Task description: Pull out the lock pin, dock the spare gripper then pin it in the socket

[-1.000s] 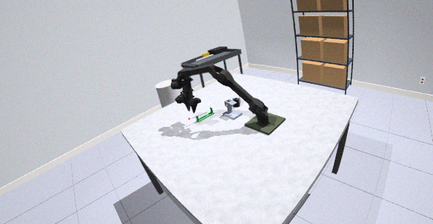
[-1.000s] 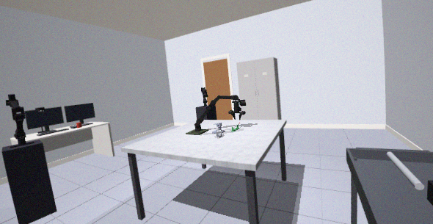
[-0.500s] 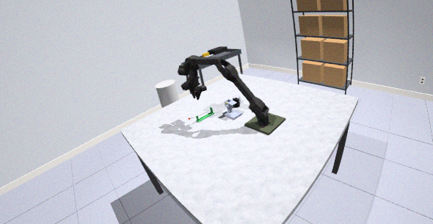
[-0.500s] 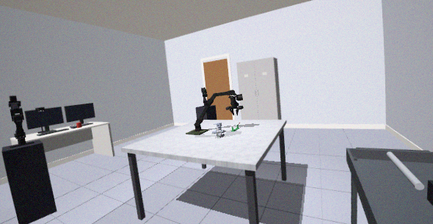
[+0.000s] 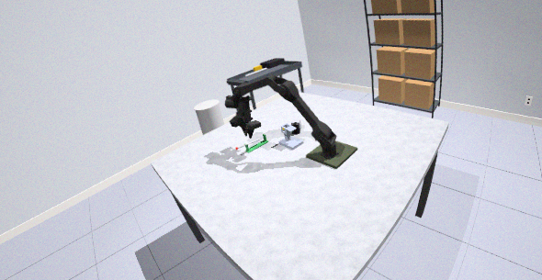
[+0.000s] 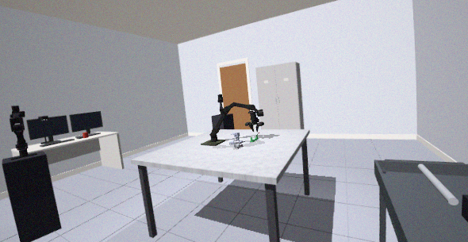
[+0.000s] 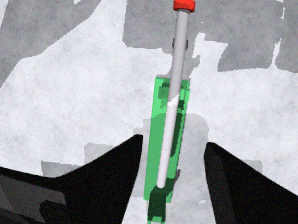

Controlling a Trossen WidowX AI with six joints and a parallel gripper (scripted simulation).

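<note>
My gripper tip is 4 cm to the left of the green holder and 5 cm above it. Round my gripper tip: mount 11 cm behind, 18 cm to the right, 2 cm below; then spare gripper 1 cm behind, 30 cm to the right, 5 cm below.
</note>
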